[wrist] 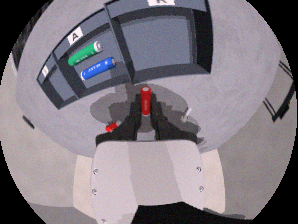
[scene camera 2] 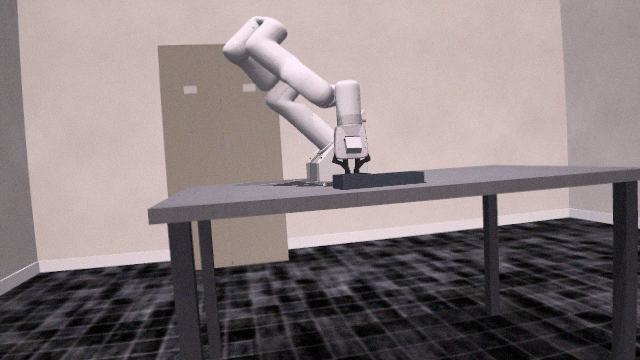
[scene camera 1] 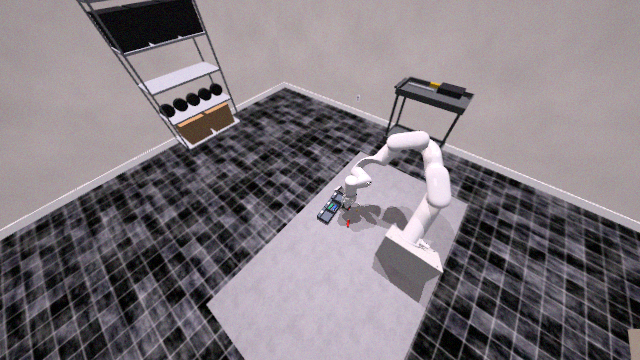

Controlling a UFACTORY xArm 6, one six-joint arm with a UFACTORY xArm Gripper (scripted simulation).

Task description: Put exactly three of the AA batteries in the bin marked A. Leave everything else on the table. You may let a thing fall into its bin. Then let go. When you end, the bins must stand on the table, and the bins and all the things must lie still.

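Note:
There is a bin row that I can see. I see my gripper as well, and the wrist view shows it too.

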